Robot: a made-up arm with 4 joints. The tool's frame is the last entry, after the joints.
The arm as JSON. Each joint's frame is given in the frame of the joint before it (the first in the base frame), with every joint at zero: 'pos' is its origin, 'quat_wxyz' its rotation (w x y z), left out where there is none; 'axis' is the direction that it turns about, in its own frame. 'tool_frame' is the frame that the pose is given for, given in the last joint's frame.
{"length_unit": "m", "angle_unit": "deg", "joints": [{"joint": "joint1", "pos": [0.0, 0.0, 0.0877], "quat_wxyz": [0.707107, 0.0, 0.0, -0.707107], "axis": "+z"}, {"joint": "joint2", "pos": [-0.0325, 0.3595, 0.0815], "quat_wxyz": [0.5, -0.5, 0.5, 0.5], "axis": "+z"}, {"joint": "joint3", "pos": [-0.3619, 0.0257, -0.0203], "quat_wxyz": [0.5, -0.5, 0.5, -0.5], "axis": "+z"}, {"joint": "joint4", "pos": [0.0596, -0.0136, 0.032], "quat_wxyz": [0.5, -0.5, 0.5, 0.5], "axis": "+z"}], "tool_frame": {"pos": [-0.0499, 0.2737, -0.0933], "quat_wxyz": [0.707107, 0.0, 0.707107, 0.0]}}
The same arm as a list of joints. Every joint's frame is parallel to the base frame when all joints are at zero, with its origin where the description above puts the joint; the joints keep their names.
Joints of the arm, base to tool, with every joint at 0 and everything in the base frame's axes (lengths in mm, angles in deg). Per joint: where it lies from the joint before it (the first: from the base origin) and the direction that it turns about. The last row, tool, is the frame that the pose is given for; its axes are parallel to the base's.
joint1: axis 0 0 1 offset 0.0 0.0 87.7
joint2: axis 1 0 0 offset 359.5 32.5 81.5
joint3: axis 0 0 -1 offset -20.3 25.7 361.9
joint4: axis -1 0 0 offset 13.6 -59.6 -32.0
tool: offset 93.3 273.7 -49.9

